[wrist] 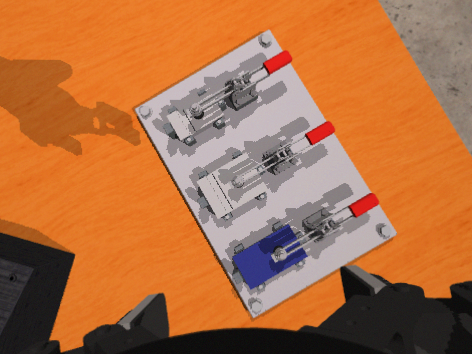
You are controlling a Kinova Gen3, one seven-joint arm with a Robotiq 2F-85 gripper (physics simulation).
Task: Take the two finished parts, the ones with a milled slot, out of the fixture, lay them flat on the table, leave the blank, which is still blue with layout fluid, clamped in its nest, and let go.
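Frame: origin at the arm's base, x left, y back, z up, level; millimetres.
Seen in the pictures: gripper, fingertip midpoint: (253,300).
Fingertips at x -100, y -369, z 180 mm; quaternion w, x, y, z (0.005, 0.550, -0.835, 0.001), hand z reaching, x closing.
Observation:
A point is followed by its place in that frame.
The fixture (345,167) {x -95, y -532, z -102 mm} is a light grey plate on the orange table (100,200) {x 59, y -199, z -117 mm}, with three nests. A silver part (181,125) {x 77, y -366, z -76 mm} with a slot across it sits in the upper nest, and another slotted silver part (216,194) {x -30, y -356, z -81 mm} in the middle nest. The blue blank (260,265) {x -144, y -356, z -86 mm} sits in the lower nest. Three toggle clamps with red handles (277,62) {x 72, y -519, z -56 mm} (320,132) {x -36, y -517, z -61 mm} (364,204) {x -145, y -514, z -66 mm} each reach an arm over one piece, partly hiding it. My gripper (253,300) {x -100, y -369, z 180 mm} is wide open and empty, its fingertips at the bottom of the view, either side of the plate's lower corner.
A black open-topped box (59,267) {x 1, y -117, z -85 mm} stands at the lower left, partly out of view. Bolt heads (265,39) {x 124, y -536, z -95 mm} (384,230) {x -195, y -526, z -95 mm} stand at the plate's corners. The table's edge runs down the right side, with grey floor (440,50) beyond. A shadow falls on the table at the left.

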